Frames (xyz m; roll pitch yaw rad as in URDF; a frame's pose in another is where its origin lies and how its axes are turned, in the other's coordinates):
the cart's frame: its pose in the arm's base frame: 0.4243 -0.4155 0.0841 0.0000 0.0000 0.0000
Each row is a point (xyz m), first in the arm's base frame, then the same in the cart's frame.
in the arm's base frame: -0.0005 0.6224 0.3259
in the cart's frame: -0.4248 1.0379 0.2418
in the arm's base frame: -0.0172 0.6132 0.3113
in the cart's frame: -0.4415 1.0287 0.2272
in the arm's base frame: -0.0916 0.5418 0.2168
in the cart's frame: -0.5159 0.9573 0.1327
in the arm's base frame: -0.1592 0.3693 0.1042
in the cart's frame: -0.5835 0.7848 0.0201
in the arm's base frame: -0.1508 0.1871 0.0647
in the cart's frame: -0.5751 0.6026 -0.0194
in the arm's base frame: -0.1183 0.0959 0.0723
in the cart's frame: -0.5426 0.5114 -0.0118
